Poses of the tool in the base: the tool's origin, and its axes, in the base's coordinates. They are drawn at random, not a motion.
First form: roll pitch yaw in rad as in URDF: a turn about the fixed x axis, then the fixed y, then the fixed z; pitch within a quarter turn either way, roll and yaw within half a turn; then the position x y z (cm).
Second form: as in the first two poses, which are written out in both.
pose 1, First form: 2.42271, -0.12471, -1.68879, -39.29, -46.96, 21.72
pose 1, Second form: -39.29, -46.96, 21.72, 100.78, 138.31, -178.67
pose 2, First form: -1.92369, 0.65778, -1.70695, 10.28, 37.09, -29.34
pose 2, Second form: 10.28, 37.09, -29.34, -50.54, 105.87, 4.89
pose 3, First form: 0.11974, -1.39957, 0.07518, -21.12, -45.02, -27.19
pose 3, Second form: -21.12, -45.02, -27.19, 178.82, 80.26, -168.73
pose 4, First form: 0.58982, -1.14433, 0.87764, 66.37, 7.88, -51.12
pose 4, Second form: 66.37, 7.88, -51.12, 165.82, 69.89, -93.39
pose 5, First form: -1.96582, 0.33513, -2.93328, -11.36, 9.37, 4.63
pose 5, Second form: -11.36, 9.37, 4.63, -69.33, 111.31, -70.26
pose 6, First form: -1.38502, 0.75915, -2.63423, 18.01, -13.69, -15.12
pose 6, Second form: 18.01, -13.69, -15.12, -46.01, 82.30, -68.30
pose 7, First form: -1.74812, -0.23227, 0.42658, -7.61, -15.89, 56.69
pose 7, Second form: -7.61, -15.89, 56.69, -103.51, 99.88, 112.08
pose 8, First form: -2.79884, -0.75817, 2.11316, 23.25, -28.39, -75.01
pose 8, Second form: 23.25, -28.39, -75.01, -160.46, 133.15, 148.50
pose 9, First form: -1.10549, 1.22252, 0.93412, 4.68, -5.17, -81.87
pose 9, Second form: 4.68, -5.17, -81.87, -17.98, 81.19, 118.26
